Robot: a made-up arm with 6 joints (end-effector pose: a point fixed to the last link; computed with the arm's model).
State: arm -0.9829 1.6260 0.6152 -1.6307 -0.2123 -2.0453
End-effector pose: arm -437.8 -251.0 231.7 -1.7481 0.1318 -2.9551
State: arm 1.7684 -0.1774 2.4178 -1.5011 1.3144 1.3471
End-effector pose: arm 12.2 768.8 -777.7 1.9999 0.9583 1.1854
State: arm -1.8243 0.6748 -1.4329 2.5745 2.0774 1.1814
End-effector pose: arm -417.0 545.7 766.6 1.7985 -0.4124 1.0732
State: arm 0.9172 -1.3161 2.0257 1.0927 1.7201 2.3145
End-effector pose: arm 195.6 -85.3 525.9 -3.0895 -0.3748 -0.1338
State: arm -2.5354 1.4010 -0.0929 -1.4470 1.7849 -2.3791
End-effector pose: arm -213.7 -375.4 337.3 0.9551 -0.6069 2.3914
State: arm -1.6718 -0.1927 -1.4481 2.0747 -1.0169 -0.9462
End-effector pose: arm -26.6 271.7 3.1 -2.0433 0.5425 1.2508
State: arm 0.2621 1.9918 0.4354 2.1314 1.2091 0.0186
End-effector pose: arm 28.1 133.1 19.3 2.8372 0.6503 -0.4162
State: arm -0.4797 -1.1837 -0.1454 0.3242 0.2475 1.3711
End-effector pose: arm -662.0 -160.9 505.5 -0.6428 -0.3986 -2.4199
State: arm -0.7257 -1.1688 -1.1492 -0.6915 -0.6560 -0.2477
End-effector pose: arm -458.4 59.7 634.0 1.0798 -0.5801 -1.4491
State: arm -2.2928 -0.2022 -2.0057 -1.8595 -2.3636 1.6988
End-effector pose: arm 497.1 271.1 694.8 1.6539 1.0440 -1.4713
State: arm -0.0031 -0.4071 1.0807 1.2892 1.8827 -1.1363
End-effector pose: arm -404.7 -42.2 598.5 2.6483 0.0548 -2.7725
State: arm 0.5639 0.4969 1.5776 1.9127 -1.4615 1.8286
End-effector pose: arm -340.2 249.8 -159.9 -0.0288 0.4588 3.0252
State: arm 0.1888 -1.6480 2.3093 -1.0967 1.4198 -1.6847
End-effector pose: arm -59.5 171.4 369.3 2.6602 -0.1486 -2.2322
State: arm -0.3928 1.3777 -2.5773 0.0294 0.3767 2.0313
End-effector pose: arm -1003.7 -98.2 -243.3 -2.8299 0.4683 -2.7670
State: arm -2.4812 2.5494 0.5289 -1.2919 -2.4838 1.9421
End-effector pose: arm 9.9 -400.8 68.7 0.1803 -1.4958 -2.0479
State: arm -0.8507 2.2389 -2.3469 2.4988 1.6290 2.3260
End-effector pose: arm -964.4 -26.8 716.1 1.5711 -0.6584 2.0112
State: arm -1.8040 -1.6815 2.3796 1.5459 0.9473 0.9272
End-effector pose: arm 312.2 -247.6 -59.4 0.7175 0.0378 -0.7120
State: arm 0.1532 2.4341 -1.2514 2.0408 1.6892 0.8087
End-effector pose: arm -589.5 49.1 -709.2 -0.1070 0.3480 -2.5979
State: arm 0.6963 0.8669 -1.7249 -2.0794 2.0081 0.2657
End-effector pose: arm -212.1 -320.6 -945.2 0.1639 -0.0771 -1.4756
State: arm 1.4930 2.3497 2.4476 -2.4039 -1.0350 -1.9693
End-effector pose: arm -231.2 30.6 72.7 -1.5555 -0.9985 2.1272
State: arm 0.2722 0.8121 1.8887 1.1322 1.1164 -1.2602
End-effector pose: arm -743.8 127.2 66.1 -2.4903 0.1656 -1.4264
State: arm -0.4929 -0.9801 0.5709 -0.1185 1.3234 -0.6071
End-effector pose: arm -349.7 -103.2 549.7 -2.4910 0.6236 -1.4178
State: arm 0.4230 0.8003 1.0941 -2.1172 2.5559 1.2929
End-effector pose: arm -681.3 -613.7 -159.3 2.3558 1.2075 -2.5507
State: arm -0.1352 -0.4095 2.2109 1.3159 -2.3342 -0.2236
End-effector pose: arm 346.0 82.8 97.6 0.2471 -0.6955 -1.3018
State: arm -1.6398 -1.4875 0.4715 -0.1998 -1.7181 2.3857
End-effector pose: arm 204.6 412.8 258.1 0.1443 -0.3868 2.5012
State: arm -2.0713 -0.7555 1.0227 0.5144 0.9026 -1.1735
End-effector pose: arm 363.2 141.5 402.6 2.3998 -0.7666 -2.7425
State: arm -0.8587 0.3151 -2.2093 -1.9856 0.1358 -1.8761
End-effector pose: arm -340.4 220.2 468.2 0.1584 -0.3261 -0.3123
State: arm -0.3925 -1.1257 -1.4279 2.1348 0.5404 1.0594
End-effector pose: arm -426.8 67.2 -441.3 1.0500 1.3501 0.6163
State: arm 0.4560 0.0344 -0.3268 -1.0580 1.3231 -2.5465
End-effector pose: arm -508.7 -291.6 -606.1 -1.1190 0.8912 0.7968
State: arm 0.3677 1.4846 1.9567 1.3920 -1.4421 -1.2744
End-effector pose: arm -566.5 672.1 -348.4 -0.7782 -0.0220 1.3189
